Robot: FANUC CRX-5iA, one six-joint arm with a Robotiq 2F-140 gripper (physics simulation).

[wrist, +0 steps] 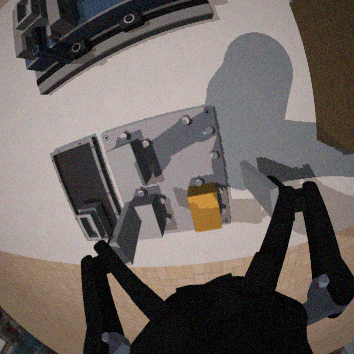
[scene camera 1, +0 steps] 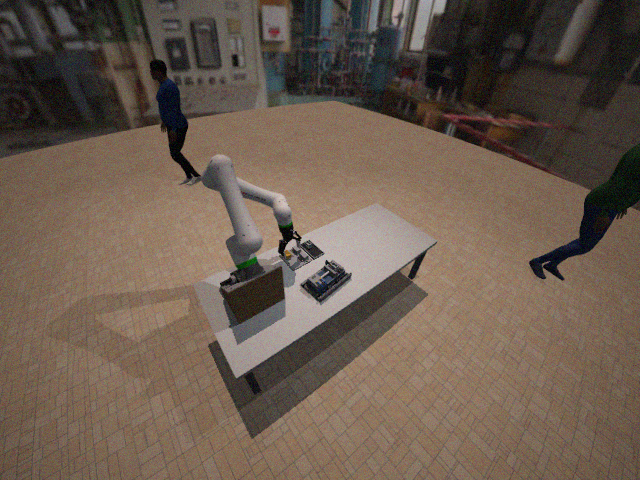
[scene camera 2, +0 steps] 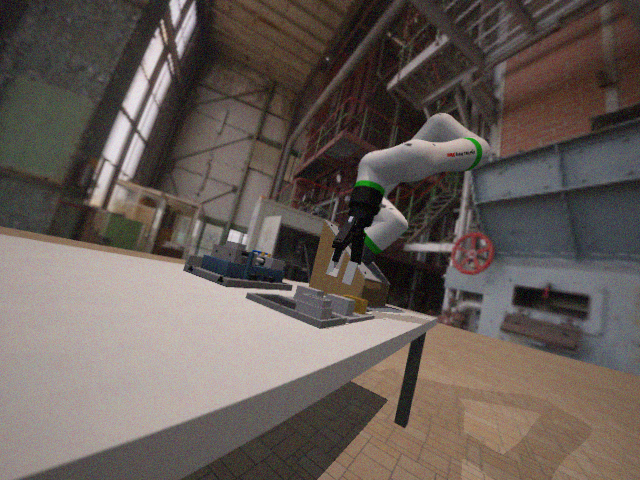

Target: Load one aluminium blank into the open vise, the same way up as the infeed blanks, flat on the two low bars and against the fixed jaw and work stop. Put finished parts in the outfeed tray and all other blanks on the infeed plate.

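Places are measured from the arm's base along level axes (x ahead, y left, z up), in metres.
Pixels of known places: gripper, fingertip midpoint: (wrist: 187, 193) (scene camera 1: 292, 252) (scene camera 2: 339, 280); arm's base at its link origin: (scene camera 1: 252, 274).
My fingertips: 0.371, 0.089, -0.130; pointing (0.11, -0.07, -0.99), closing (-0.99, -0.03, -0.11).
Ahead of a thing's pixels: the offset from my fingertips to its middle, as dx, dy, dz. "pt": to the spot under its first point. Level surfaces: height alone.
My gripper (scene camera 1: 290, 248) (scene camera 2: 341, 269) (wrist: 187, 193) is open and empty above the infeed plate. In the wrist view its fingertips lie either side of a yellow block @[-0.008, +0.052, -0.054] (scene camera 1: 287, 254) (scene camera 2: 359, 304) (wrist: 206, 212), which sits at the plate's near right corner. The infeed plate @[+0.035, +0.003, -0.075] (wrist: 172, 134) has upright pins and bears two grey aluminium blanks; one blank @[+0.076, -0.042, -0.054] (wrist: 123, 165) is at its left, another blank @[+0.082, +0.045, -0.054] (wrist: 150, 220) is nearer, partly behind the left fingertip. A grey stepped part @[+0.188, +0.034, -0.056] (scene camera 2: 312, 301) (wrist: 92, 223) sits in the near end of the dark outfeed tray (scene camera 2: 271, 299) (wrist: 77, 175). The blue vise @[+0.043, -0.307, -0.030] (scene camera 1: 324, 280) (scene camera 2: 227, 266) shows partly in the wrist view; its jaw interior is unclear.
The vise's raised base rail @[pt +0.021, -0.211, -0.062] (wrist: 125, 41) lies beyond the plate. A tall brown panel (scene camera 1: 256, 298) (scene camera 2: 323, 253) (wrist: 332, 70) stands by the arm's base on the white table @[dz -0.080] (scene camera 1: 372, 232). Two people, in blue (scene camera 1: 170, 103) and green (scene camera 1: 612, 180), are on the floor away from the table.
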